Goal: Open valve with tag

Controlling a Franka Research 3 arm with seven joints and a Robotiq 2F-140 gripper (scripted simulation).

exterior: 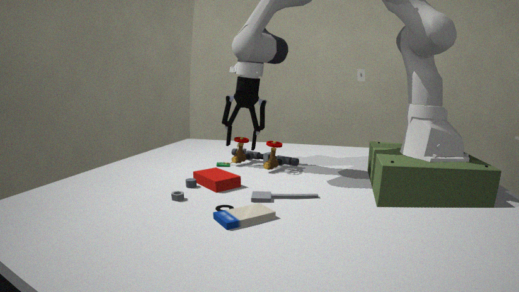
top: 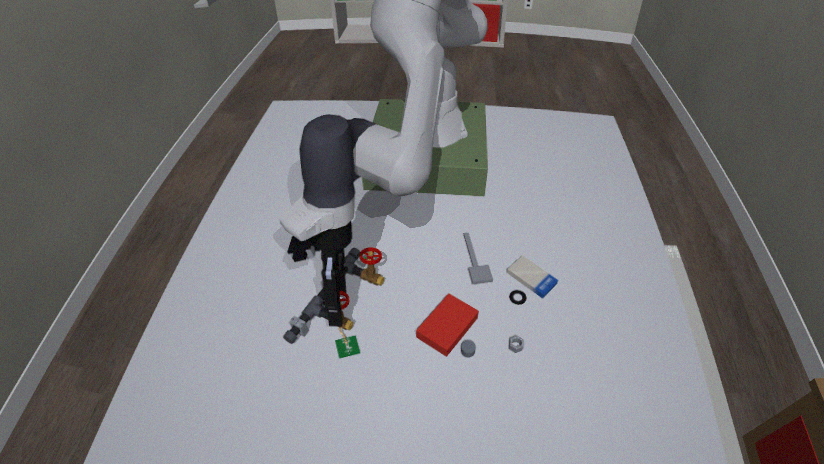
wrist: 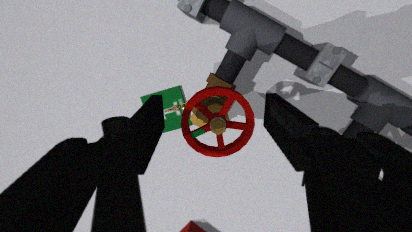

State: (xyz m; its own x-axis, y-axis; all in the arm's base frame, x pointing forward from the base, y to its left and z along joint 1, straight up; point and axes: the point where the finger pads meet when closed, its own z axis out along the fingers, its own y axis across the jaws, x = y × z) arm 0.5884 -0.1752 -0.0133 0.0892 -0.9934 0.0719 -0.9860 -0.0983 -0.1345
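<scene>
Now: the green tag 9 cm below my hand, 7 cm ahead of it and 2 cm to the left of it. From my hand the other things lie so: grey scraper (29 cm to the left, 19 cm behind, 8 cm below); then blue box (43 cm to the left, 15 cm behind, 8 cm below); then red block (23 cm to the left, 7 cm below).
</scene>
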